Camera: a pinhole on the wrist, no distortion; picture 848 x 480 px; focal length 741.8 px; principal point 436.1 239.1 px. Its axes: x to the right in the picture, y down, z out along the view. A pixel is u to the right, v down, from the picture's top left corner.
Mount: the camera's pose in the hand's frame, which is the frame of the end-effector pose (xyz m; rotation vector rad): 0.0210 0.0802 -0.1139 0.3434 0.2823 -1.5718
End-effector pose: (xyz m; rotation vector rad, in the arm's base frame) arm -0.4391 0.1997 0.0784 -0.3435 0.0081 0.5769
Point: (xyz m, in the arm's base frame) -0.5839 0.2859 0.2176
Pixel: outside the picture
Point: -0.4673 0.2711 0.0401
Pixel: 99.9 244.3
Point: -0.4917 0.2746 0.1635
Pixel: 204.1 149.3
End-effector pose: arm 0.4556 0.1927 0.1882 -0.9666 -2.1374 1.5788
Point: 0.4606 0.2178 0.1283
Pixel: 259.2 272.5
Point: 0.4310 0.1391 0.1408
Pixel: 352.0 141.5
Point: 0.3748 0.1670 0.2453
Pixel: 746.0 317.9
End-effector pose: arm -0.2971 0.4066 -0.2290 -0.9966 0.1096 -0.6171
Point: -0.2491 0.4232 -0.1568
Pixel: 545.9 354.3
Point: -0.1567 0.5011 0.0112
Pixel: 471.7 435.9
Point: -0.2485 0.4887 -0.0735
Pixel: 513.9 282.5
